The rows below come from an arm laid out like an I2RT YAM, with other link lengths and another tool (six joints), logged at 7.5 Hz.
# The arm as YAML. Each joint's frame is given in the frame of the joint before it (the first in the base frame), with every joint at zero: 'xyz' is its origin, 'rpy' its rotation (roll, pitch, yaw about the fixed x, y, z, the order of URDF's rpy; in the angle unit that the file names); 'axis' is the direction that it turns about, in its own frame. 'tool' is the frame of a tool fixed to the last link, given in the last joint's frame.
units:
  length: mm
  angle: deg
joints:
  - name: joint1
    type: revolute
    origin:
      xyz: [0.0, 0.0, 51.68]
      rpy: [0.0, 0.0, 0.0]
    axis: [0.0, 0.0, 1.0]
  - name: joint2
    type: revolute
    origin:
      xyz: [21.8, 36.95, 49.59]
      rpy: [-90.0, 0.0, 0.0]
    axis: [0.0, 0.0, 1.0]
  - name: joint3
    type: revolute
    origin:
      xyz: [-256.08, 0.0, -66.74]
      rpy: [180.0, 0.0, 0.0]
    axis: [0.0, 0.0, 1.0]
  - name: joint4
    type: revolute
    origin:
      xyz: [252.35, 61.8, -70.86]
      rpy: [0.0, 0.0, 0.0]
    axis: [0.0, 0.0, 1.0]
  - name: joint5
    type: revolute
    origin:
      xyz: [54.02, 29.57, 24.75]
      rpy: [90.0, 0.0, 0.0]
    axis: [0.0, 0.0, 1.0]
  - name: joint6
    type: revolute
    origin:
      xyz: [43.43, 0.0, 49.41]
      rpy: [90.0, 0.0, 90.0]
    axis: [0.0, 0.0, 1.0]
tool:
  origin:
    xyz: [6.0, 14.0, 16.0]
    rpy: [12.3, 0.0, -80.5]
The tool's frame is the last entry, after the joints.
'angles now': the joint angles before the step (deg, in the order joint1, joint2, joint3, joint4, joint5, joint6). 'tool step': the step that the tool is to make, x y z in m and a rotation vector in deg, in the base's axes. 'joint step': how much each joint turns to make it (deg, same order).
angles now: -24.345, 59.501, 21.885, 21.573, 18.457, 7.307
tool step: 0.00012, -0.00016, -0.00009, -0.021, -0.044, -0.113
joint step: 0.000, 0.086, 0.000, 0.125, 0.109, 0.032
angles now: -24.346, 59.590, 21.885, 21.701, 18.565, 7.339
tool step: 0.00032, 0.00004, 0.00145, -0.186, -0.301, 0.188
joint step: 0.010, -0.197, 0.109, 0.076, -0.159, -0.097
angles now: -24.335, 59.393, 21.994, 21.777, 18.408, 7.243
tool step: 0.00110, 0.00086, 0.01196, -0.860, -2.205, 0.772
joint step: 0.165, -1.879, 1.070, -0.575, -0.618, -0.035
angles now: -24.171, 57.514, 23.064, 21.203, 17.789, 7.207
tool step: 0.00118, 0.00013, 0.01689, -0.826, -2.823, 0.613
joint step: -0.042, -2.111, 1.902, -1.182, -0.723, 0.273
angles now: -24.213, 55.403, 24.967, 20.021, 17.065, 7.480
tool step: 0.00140, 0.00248, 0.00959, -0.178, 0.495, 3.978
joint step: -0.219, -1.234, 1.750, -3.061, -4.061, -1.161
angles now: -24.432, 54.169, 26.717, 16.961, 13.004, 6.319
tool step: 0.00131, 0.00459, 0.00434, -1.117, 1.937, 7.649
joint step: -0.568, -1.044, 0.884, -2.684, -7.727, -3.382
